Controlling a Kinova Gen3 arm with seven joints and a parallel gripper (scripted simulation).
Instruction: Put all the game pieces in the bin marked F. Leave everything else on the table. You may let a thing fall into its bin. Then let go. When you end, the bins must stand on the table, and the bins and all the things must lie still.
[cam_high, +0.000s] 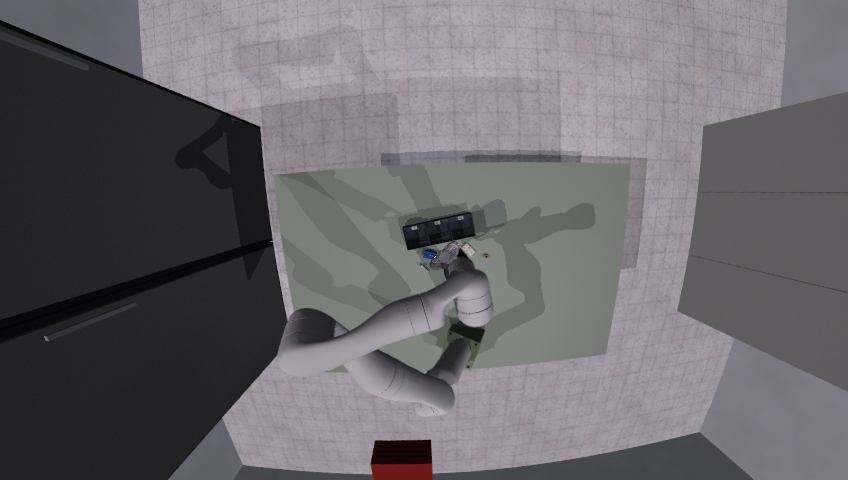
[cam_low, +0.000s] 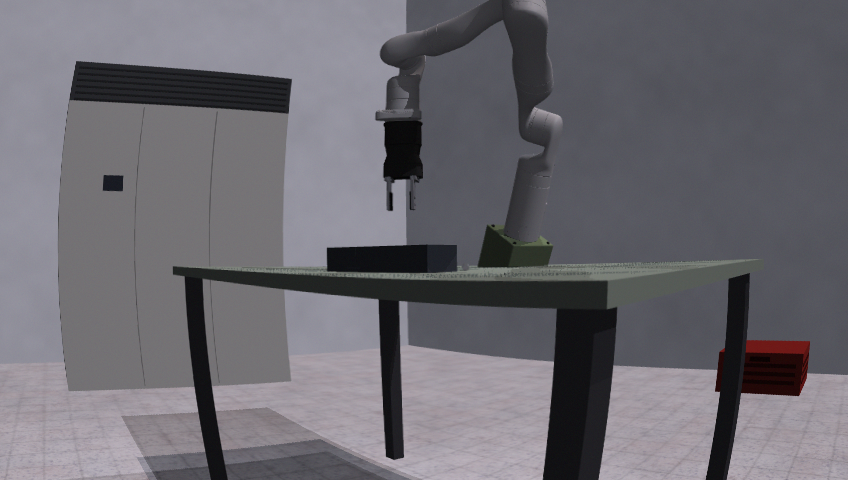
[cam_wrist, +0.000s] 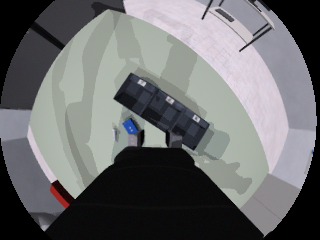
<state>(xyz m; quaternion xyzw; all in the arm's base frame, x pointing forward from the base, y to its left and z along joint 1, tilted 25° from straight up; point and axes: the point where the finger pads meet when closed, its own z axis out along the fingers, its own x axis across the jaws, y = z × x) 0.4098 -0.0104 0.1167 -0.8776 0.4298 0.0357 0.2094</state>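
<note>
My hand is 130 mm above the pale tile, 90 mm to the left of it and 30 mm past it. From my hand the other things lie so: black bin row 110 mm below, 50 mm ahead, 20 mm to the left; red piece 130 mm below, 50 mm behind, 40 mm to the right; blue piece 130 mm below, 60 mm to the left, 40 mm behind.
</note>
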